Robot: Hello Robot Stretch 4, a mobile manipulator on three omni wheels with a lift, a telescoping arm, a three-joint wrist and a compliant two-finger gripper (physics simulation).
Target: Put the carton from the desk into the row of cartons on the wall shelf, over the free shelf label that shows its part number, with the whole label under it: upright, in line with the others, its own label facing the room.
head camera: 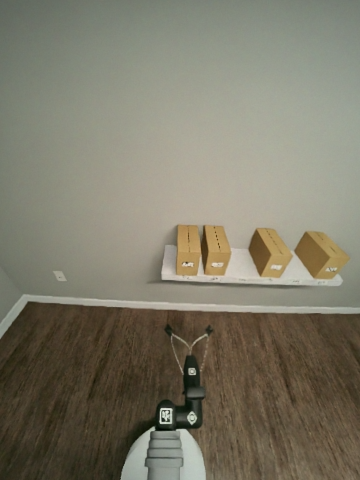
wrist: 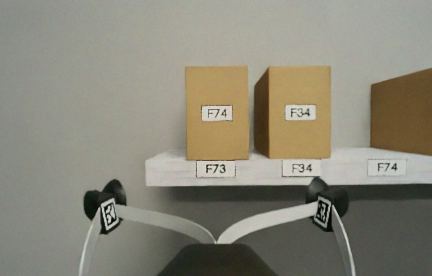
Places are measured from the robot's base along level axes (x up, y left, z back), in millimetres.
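Pixels of known places: hand, tool point: (head camera: 188, 327) (wrist: 216, 199).
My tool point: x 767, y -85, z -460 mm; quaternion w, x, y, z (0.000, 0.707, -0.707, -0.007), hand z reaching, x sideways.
Observation:
Behind a point stands the place of what it marks.
The carton labelled F74 (head camera: 188, 250) @[x 943, y -82, z -767 mm] (wrist: 217, 137) @[x 806, y -86, z -757 mm] stands upright at the left end of the wall shelf (head camera: 170, 262) @[x 762, y 9, z -857 mm] (wrist: 165, 172) @[x 739, y 16, z -762 mm], its label facing the room. It is over the shelf label F73 (wrist: 215, 169) @[x 745, y -82, z -758 mm], and that whole label is under it. Its front is about in line with that of the carton labelled F34 (head camera: 216, 252) @[x 939, y -226, z -764 mm] (wrist: 300, 137) @[x 804, y -246, z -761 mm] beside it, with a narrow gap between. The free shelf label F74 (wrist: 387, 167) @[x 745, y -413, z -751 mm] is right of the shelf label F34 (wrist: 301, 168) @[x 745, y -247, z -755 mm]. My gripper (head camera: 189, 330) @[x 767, y -85, z -460 mm] (wrist: 216, 202) @[x 767, y -85, z -460 mm] is open and empty, in front of the shelf and lower than the cartons.
Right of the free label stands another carton (head camera: 270, 254) @[x 935, y -516, z -767 mm] (wrist: 405, 116) @[x 846, y -518, z -855 mm], turned in neither view enough to read its label. A further carton (head camera: 322, 255) @[x 912, y -850, z -797 mm] stands near the shelf's right end. The wall (head camera: 150, 125) @[x 1454, y 120, z -1023 mm] is behind, with an outlet (head camera: 60, 276) @[x 374, y 918, z -1033 mm] at the left.

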